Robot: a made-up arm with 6 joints. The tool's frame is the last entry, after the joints. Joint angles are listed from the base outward.
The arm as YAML. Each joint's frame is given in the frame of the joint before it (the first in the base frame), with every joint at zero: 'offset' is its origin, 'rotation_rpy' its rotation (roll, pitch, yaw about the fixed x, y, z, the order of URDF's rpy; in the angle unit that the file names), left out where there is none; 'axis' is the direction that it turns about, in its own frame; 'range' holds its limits. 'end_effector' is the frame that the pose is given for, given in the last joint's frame.
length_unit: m
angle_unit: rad
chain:
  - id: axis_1
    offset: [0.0, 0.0, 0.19]
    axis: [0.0, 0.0, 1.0]
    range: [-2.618, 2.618]
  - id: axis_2
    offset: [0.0, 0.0, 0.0]
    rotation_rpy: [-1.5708, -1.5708, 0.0]
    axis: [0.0, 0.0, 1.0]
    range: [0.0, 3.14]
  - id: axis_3
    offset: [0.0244, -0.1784, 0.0]
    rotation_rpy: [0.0, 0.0, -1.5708]
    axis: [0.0, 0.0, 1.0]
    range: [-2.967, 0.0]
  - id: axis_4
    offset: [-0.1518, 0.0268, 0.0]
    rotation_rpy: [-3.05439, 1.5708, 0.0]
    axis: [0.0, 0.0, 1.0]
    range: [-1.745, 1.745]
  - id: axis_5
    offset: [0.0, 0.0, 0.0]
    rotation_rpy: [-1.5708, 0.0, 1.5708]
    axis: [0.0, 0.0, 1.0]
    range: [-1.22, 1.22]
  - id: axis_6
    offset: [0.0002, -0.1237, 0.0]
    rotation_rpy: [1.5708, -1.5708, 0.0]
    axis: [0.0, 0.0, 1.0]
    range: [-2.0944, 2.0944]
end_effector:
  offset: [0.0, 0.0, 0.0]
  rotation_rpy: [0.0, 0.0, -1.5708]
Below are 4 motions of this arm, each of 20 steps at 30 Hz.
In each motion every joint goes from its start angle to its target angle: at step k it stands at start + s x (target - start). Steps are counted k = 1, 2, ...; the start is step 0. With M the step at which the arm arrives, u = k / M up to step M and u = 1 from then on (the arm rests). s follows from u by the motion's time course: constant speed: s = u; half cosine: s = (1 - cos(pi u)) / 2; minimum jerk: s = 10 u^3 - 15 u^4 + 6 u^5.
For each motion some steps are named. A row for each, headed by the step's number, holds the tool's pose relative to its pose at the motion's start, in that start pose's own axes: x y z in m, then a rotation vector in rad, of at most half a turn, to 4 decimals.
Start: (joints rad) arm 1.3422 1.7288 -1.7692 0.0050 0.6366 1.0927
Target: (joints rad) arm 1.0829 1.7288 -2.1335 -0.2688 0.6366 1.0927
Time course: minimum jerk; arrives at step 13
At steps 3, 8, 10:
3: -0.0109 0.0026 -0.0034 -0.0119 -0.0435 -0.0081
8: -0.0875 0.0166 -0.0419 -0.0736 -0.3809 -0.0725
10: -0.1103 0.0195 -0.0598 -0.0838 -0.4977 -0.0955

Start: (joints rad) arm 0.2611 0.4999 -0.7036 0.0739 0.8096 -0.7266
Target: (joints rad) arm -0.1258 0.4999 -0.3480 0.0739 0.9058 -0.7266
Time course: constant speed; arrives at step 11
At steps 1, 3, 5, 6, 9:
1: 0.0088 0.0021 0.0037 -0.0018 0.0499 0.0197
3: 0.0265 0.0069 0.0098 -0.0071 0.1479 0.0629
5: 0.0442 0.0126 0.0143 -0.0145 0.2435 0.1110
6: 0.0530 0.0159 0.0159 -0.0190 0.2903 0.1368
9: 0.0785 0.0272 0.0188 -0.0360 0.4262 0.2213

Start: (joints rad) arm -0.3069 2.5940 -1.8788 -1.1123 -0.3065 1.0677
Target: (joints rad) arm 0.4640 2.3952 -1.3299 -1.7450 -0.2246 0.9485
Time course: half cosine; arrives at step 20
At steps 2, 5, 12, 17, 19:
2: 0.0026 0.0077 0.0007 -0.0175 0.0151 -0.0240
5: 0.0162 0.0456 0.0016 -0.1055 0.0863 -0.1469
12: 0.0858 0.1788 -0.0365 -0.4881 0.3037 -0.7080
17: 0.1294 0.2301 -0.0811 -0.7159 0.3677 -1.0569
19: 0.1366 0.2366 -0.0895 -0.7543 0.3738 -1.1162

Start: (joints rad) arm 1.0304 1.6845 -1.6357 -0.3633 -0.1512 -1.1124
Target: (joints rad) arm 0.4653 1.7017 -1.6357 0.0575 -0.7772 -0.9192
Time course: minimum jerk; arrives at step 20
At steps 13, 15, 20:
13: 0.1202 -0.0704 -0.0440 0.5766 0.2520 0.2630
15: 0.1388 -0.0825 -0.0605 0.6923 0.2906 0.2783
20: 0.1524 -0.0916 -0.0753 0.7857 0.3191 0.2832

